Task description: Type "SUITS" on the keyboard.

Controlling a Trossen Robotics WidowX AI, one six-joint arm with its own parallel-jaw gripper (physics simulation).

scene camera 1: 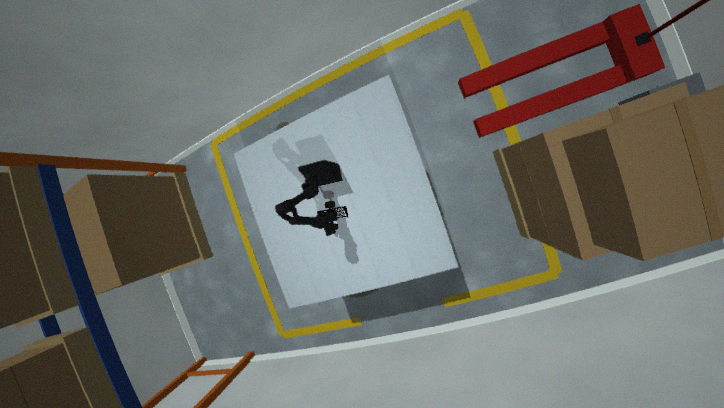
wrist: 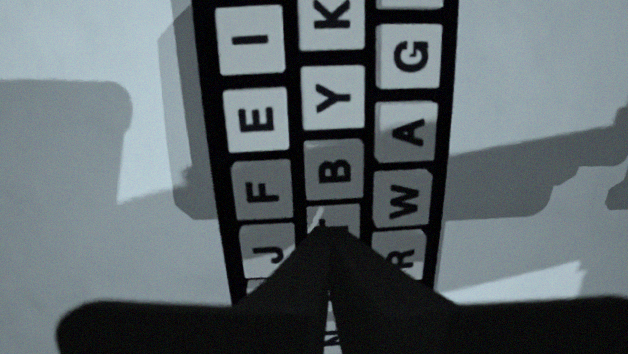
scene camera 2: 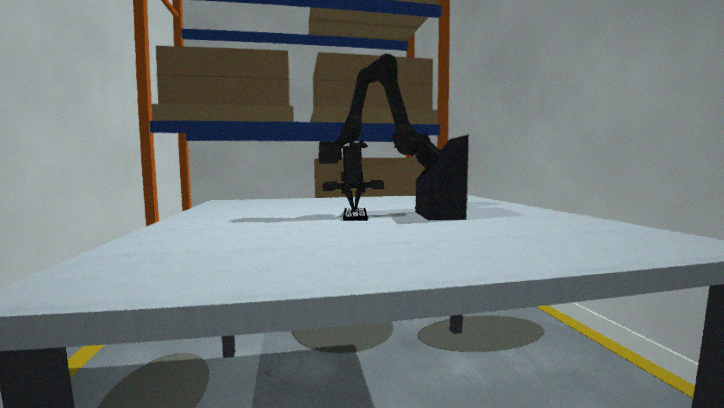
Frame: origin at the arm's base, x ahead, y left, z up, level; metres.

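Seen in the pictures: gripper, fingertip midpoint: (scene camera 1: 336,213) (wrist: 327,239); arm's base, origin of the base link: (scene camera 1: 311,176) (scene camera 2: 435,160).
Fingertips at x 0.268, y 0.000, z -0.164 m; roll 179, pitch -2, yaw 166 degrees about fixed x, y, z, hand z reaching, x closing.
Pixels of each thing's top centre, then the offset from my fingertips to it. Level surfaces: height alone.
- keyboard, middle of its top: (wrist: 334,154) (scene camera 2: 355,210) (scene camera 1: 331,214) 0.007 m back, 0.028 m right, 0.005 m up
- T key, middle of its top: (wrist: 334,229) 0.003 m back, 0.003 m right, 0.001 m up
- I key, middle of its top: (wrist: 250,40) 0.007 m ahead, 0.062 m right, 0.005 m up
- B key, middle of its top: (wrist: 334,172) 0.006 m back, 0.023 m right, 0.005 m up
- J key, middle of its top: (wrist: 268,255) 0.018 m ahead, 0.002 m right, 0.005 m up
- R key, middle of its top: (wrist: 400,260) 0.021 m back, 0.011 m left, 0.005 m up
- white table, its level: 0.011 m down
The keyboard (scene camera 1: 343,211) (scene camera 2: 354,217) (wrist: 209,60) is a small black block with white letter keys, lying on the table. In the wrist view its rows run up and down. My gripper (scene camera 2: 354,208) (wrist: 327,239) is shut and empty, pointing down over the keyboard. Its fingertips are at the T key (wrist: 345,215) and cover the lower part of that letter; whether they touch or press it cannot be told. The I key (wrist: 250,40) shows at the upper left in the wrist view. The S and U keys do not show there. The fingers hide several nearer keys.
The B key (wrist: 334,170) is just above the T key in the wrist view, with the J key (wrist: 267,250) left and the R key (wrist: 400,255) right. The arm's black base (scene camera 1: 324,172) (scene camera 2: 443,184) stands on the white table (scene camera 1: 405,202) (scene camera 2: 354,268).
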